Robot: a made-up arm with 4 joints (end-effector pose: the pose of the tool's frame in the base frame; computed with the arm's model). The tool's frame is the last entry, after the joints.
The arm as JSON. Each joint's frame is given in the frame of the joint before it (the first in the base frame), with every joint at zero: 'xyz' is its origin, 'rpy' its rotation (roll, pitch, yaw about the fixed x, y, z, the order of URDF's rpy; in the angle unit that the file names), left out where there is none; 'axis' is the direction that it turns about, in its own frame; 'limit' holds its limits. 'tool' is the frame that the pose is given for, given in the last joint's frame.
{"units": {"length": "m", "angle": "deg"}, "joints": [
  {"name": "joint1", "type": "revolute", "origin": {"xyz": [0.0, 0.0, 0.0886], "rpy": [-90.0, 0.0, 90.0]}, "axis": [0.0, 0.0, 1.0], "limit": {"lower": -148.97, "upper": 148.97}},
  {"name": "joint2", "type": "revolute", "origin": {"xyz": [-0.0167, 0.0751, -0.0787], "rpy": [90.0, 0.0, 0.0]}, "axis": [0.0, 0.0, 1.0], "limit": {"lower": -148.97, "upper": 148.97}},
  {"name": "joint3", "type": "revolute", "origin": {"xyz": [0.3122, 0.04, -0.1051], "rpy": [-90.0, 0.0, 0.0]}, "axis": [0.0, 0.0, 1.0], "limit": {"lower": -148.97, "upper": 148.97}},
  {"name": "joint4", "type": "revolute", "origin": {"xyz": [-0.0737, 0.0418, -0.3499], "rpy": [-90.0, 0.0, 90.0]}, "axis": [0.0, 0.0, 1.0], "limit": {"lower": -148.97, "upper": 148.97}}
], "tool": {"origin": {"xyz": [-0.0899, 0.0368, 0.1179], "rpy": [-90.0, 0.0, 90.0]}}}
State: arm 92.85 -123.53 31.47 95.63
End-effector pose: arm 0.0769 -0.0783 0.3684 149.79 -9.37 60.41
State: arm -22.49 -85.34 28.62 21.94
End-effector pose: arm 0.2739 -0.2733 -0.0677 -24.56 2.58 -75.29
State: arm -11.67 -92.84 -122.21 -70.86
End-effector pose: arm 0.5122 -0.3722 -0.3122 113.30 -24.77 -30.54
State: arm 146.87 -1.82 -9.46 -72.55
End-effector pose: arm 0.4894 -0.2278 0.2515 -106.80 -45.04 -64.46
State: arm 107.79 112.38 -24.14 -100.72
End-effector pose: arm -0.2331 -0.4135 -0.0709 165.32 -35.69 -111.73
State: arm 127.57 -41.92 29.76 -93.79
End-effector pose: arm 0.4437 -0.0008 0.3474 -19.76 -51.74 -127.87
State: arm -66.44 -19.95 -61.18 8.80
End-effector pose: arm 0.4505 0.3090 -0.0100 123.55 23.27 -15.97
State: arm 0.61 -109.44 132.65 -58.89
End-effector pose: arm 0.3418 -0.5402 0.0733 -114.75 -35.66 -160.48
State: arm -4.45 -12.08 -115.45 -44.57
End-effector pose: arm 0.5523 0.3151 -0.2396 112.84 -19.70 28.26
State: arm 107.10 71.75 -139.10 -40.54
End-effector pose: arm -0.2296 -0.4417 -0.3010 172.94 74.08 127.30
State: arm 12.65 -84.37 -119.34 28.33
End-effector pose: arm 0.4647 -0.3549 -0.2151 120.53 1.50 -108.99
